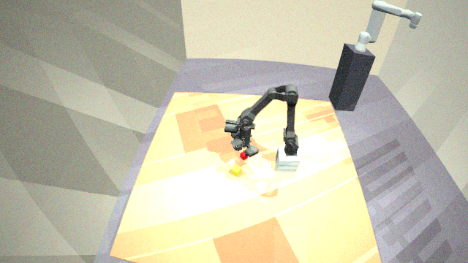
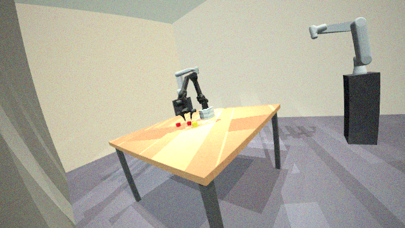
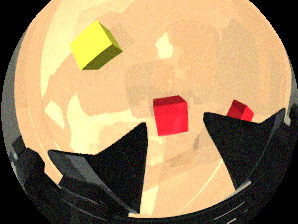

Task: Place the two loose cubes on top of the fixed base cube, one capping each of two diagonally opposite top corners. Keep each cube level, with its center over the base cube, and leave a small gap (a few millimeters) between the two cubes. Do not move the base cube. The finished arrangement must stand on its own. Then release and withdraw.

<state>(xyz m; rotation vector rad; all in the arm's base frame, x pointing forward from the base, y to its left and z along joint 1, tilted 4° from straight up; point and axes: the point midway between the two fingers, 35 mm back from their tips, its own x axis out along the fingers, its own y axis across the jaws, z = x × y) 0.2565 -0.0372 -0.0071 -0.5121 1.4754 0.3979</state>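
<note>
The yellow base cube lies 40 mm ahead of my gripper tip, 110 mm to the left of it and 20 mm below it.
</note>
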